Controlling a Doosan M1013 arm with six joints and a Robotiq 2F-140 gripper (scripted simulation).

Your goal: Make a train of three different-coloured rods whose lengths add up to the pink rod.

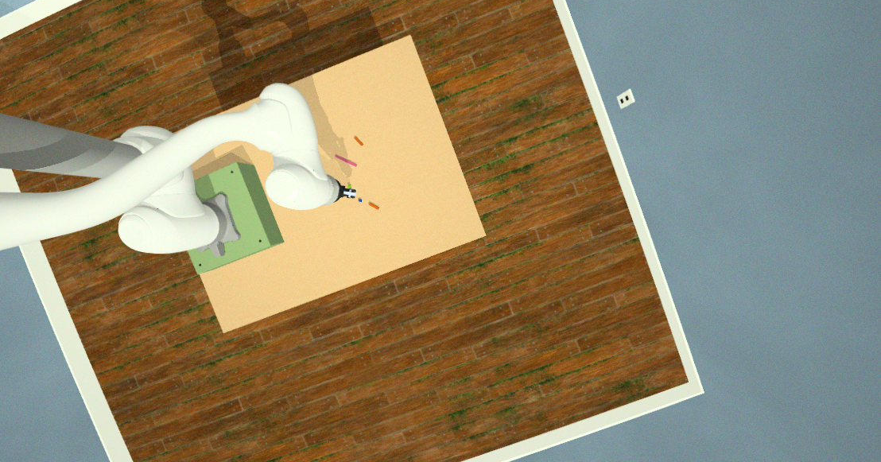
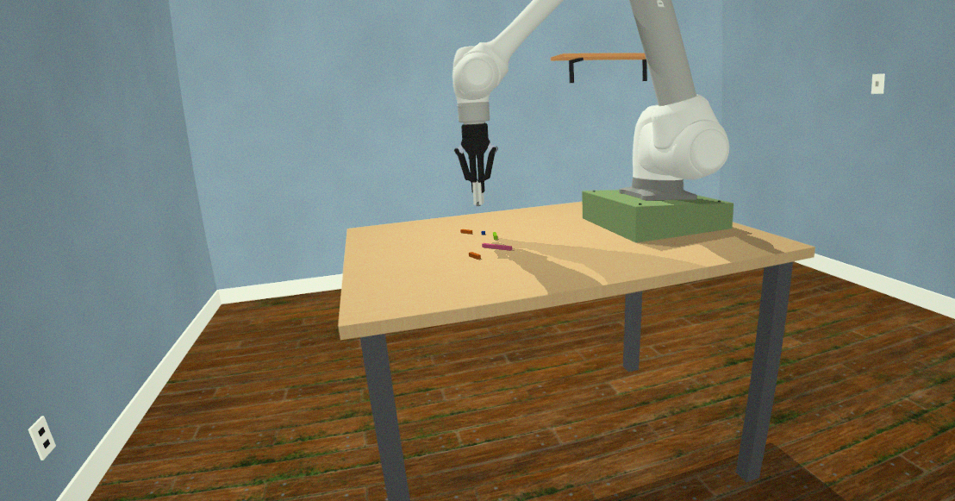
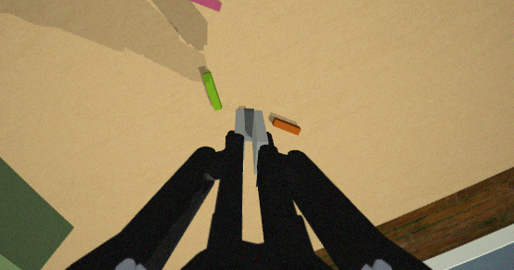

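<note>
The blue rod lies 10 mm behind my hand, 30 mm to the right of it and 130 mm below it. The rest, counted from my hand: lime rod 40 mm behind, 20 mm to the left, 130 mm below; grey rod 30 mm below; pink rod 20 mm behind, 140 mm to the left, 130 mm below.
</note>
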